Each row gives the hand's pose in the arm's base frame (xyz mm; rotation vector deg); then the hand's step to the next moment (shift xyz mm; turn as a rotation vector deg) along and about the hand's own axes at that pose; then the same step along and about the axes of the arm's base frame.
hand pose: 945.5 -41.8 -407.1 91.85 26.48 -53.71
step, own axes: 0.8 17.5 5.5 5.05 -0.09 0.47
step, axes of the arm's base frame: 11.5 -9.9 10.3 2.82 -1.39 -3.98
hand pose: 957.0 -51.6 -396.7 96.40 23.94 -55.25
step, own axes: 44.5 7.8 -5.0 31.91 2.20 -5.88
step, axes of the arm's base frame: 34.3 -6.7 -29.0 23.15 -1.55 -22.79
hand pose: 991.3 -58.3 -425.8 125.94 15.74 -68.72
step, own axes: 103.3 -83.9 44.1 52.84 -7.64 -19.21
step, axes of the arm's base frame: -9.5 28.9 -136.9 39.79 12.07 -38.60
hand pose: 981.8 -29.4 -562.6 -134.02 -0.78 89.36
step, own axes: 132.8 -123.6 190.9 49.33 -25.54 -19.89
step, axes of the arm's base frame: -97.2 192.3 -151.3 42.07 28.16 -30.30
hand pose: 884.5 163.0 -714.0 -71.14 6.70 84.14
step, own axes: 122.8 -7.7 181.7 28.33 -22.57 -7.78
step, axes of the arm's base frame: -78.1 205.0 -5.1 28.02 21.31 -11.53
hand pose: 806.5 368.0 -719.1 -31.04 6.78 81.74
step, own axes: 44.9 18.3 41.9 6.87 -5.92 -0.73
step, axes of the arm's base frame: -20.4 59.2 13.7 6.95 5.64 -1.66
